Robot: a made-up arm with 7 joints. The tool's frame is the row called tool. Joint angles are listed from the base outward. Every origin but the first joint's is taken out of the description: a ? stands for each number. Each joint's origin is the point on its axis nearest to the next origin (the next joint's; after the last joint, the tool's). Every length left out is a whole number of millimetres.
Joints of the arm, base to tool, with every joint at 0 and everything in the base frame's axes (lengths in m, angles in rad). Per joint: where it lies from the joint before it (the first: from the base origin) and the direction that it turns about. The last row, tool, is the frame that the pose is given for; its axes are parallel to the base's.
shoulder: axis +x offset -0.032 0 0.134
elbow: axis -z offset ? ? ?
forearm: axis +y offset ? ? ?
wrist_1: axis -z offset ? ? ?
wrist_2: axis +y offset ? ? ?
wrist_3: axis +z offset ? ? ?
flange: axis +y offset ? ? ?
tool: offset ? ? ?
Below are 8 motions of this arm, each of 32 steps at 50 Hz.
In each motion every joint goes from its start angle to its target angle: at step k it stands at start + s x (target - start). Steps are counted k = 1, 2, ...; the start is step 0. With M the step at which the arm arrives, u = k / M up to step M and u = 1 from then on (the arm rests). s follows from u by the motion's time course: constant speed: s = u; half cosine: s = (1 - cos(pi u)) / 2; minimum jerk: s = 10 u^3 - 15 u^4 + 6 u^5.
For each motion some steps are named. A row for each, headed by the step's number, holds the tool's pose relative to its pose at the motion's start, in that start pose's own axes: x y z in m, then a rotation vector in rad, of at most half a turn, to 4 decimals.
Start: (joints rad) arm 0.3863 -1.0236 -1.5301 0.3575 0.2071 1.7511 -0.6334
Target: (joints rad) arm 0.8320 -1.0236 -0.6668 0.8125 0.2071 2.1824 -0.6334
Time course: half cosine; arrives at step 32
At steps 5, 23, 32:
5: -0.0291 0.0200 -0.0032 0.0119 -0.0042 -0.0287
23: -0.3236 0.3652 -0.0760 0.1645 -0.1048 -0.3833
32: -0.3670 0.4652 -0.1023 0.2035 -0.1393 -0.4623

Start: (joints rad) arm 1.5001 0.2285 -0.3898 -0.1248 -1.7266 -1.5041 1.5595
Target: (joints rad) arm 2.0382 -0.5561 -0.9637 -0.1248 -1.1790 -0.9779 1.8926
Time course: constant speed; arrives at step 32
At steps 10, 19, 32:
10: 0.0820 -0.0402 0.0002 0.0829 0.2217 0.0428
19: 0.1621 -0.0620 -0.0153 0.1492 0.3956 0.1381
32: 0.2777 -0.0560 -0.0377 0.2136 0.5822 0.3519

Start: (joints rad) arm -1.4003 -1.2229 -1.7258 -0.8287 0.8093 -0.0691 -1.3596
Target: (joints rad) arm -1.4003 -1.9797 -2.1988 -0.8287 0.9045 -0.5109 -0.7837
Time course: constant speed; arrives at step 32
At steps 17, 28, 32:
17: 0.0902 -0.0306 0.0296 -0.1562 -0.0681 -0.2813
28: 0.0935 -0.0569 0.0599 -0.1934 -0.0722 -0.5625
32: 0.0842 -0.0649 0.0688 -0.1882 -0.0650 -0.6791

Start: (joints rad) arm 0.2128 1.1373 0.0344 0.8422 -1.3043 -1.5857 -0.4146
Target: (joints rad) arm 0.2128 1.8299 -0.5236 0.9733 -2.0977 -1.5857 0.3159
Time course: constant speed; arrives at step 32
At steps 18, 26, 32:
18: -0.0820 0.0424 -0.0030 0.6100 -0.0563 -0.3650
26: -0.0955 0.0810 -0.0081 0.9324 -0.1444 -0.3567
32: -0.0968 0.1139 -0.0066 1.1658 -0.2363 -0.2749

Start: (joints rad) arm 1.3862 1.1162 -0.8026 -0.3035 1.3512 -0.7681 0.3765
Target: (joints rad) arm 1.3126 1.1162 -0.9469 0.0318 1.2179 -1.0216 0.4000
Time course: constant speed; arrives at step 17
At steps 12, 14, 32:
12: -0.0760 -0.0071 -0.0326 0.3923 0.0127 -0.1390
14: -0.0888 -0.0041 -0.0378 0.4580 0.0195 -0.1591
32: -0.1082 0.0025 -0.0451 0.5565 0.0322 -0.1876

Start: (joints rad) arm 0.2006 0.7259 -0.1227 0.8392 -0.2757 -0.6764 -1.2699
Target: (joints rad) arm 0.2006 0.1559 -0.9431 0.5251 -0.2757 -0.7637 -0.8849
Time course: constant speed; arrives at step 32
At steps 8, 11, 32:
8: -0.0329 0.1215 -0.0530 0.2177 0.1438 -0.1845
11: -0.0412 0.1703 -0.0644 0.3019 0.2011 -0.2493
32: -0.0248 0.5027 -0.0255 0.9105 0.6307 -0.6508

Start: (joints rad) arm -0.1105 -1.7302 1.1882 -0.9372 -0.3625 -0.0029 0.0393
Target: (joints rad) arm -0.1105 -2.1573 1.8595 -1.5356 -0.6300 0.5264 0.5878
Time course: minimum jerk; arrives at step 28
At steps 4, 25, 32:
4: 0.0035 0.0077 -0.0078 0.0119 0.0231 0.0267
25: -0.1122 0.4301 -0.1688 0.5212 0.6792 0.9994
32: -0.1148 0.4342 -0.1677 0.5266 0.6821 1.0078

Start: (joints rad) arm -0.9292 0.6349 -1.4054 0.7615 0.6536 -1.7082 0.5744
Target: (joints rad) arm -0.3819 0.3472 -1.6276 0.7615 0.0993 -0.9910 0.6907
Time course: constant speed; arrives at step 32
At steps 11, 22, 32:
11: 0.0829 0.0417 0.0107 -0.0173 0.1729 0.1811
22: 0.1685 0.0878 0.0106 0.0214 0.3119 0.3527
32: 0.2485 0.1263 0.0114 0.0978 0.3895 0.4948

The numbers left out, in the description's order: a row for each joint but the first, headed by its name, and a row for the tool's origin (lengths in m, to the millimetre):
elbow: 0 -0.088 0.127
forearm: -0.215 -0.051 0
wrist_1: 0.112 0 -0.334
wrist_2: -0.074 -0.035 0
wrist_3: 0.323 0 -0.086
flange: 0.024 -0.359 0
tool: 0.068 0 0.036

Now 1 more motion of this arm.
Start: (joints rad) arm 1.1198 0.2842 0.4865 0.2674 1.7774 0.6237 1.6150
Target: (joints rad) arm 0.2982 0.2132 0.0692 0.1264 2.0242 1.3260 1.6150
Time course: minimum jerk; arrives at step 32
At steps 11, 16, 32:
11: -0.0984 -0.0366 -0.0404 -0.0399 -0.1339 -0.0387
16: -0.2076 -0.0699 -0.1304 -0.0682 -0.2770 -0.1105
32: -0.3407 -0.0753 -0.3775 -0.0620 -0.4708 -0.2811

